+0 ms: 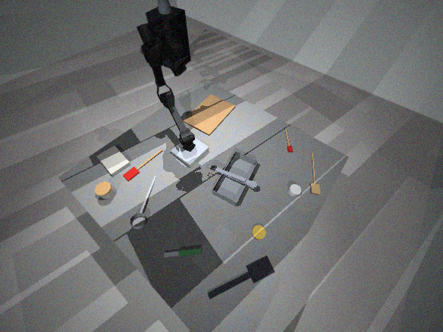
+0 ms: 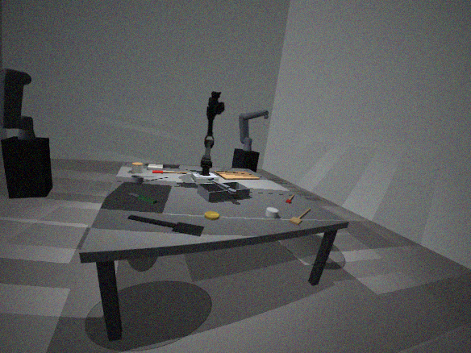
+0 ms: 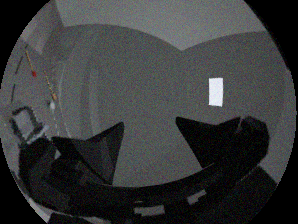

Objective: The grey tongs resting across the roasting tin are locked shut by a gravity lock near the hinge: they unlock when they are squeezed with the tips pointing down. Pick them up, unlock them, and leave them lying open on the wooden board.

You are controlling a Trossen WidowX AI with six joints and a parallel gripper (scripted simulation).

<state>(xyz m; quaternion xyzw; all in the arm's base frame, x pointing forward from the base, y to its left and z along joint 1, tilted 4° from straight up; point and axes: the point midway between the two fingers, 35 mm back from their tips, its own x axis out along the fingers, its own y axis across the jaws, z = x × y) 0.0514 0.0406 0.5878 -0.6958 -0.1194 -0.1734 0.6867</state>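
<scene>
Right now the roasting tin is 61 cm below my gripper tip, 32 cm ahead of it and 8 cm to the right of it. The rest, counted from my gripper tip: white block: 63 cm below, 40 cm behind, 34 cm to the right; wooden board: 63 cm below, 33 cm to the left, 9 cm behind; cork-lidded jar: 61 cm below, 51 cm to the right, 27 cm behind.
</scene>
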